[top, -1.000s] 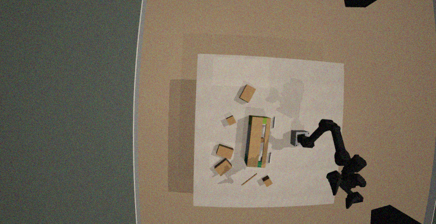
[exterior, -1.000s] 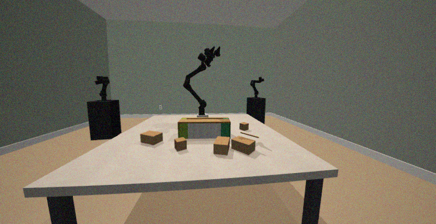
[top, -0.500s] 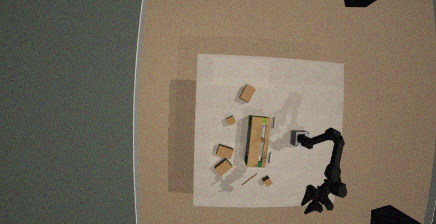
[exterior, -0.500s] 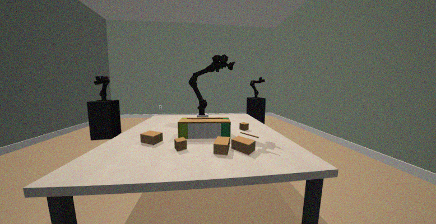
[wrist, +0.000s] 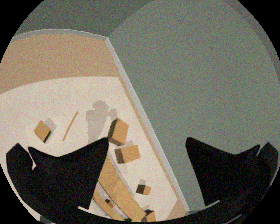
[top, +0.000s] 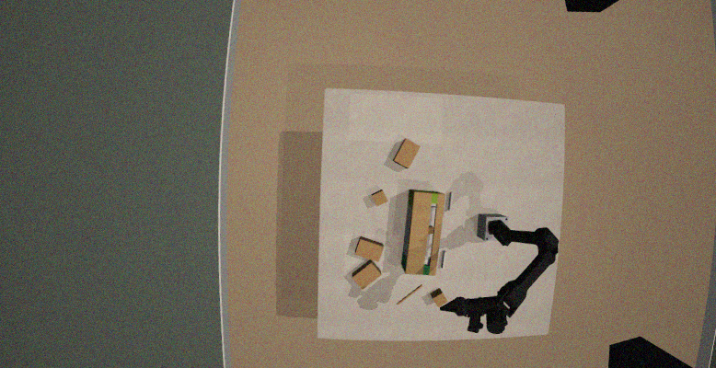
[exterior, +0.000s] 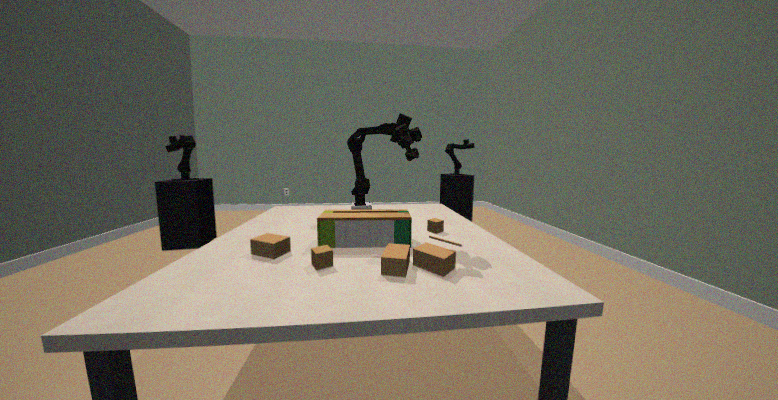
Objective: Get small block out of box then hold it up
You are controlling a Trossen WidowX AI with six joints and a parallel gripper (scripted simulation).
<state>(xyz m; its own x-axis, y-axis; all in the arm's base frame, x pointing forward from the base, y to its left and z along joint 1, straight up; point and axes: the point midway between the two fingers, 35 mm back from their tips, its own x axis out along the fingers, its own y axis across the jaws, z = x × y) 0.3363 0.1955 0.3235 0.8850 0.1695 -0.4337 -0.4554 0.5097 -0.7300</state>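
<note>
The box lies 34 cm below my gripper tip, 21 cm to the right of it and 5 cm behind it. Round my gripper tip: thin stick: 40 cm below, 12 cm to the left, 6 cm ahead.
</note>
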